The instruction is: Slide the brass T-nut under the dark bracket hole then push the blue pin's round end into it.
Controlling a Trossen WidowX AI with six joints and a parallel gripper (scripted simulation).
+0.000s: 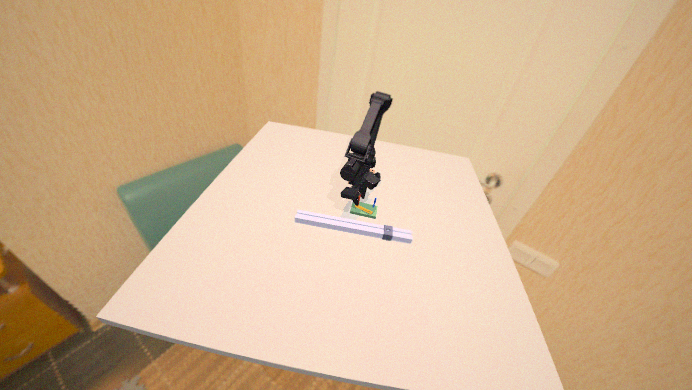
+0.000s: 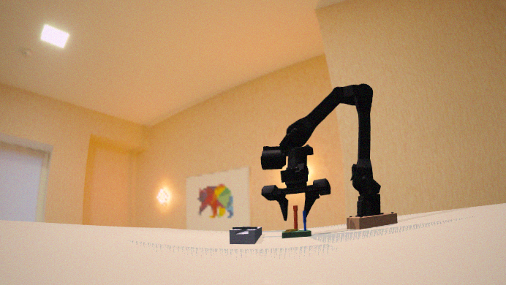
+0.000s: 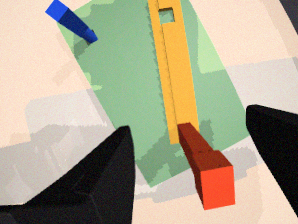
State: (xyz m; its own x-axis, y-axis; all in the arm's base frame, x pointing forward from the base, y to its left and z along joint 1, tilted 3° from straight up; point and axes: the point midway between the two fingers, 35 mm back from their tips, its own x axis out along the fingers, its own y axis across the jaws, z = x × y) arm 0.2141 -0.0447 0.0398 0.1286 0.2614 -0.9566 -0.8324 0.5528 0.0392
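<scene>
My gripper tip is 4 cm to the right of the green tray and 4 cm above it. Round my gripper tip: blue pin: 6 cm to the left, 2 cm below, 1 cm behind.
</scene>
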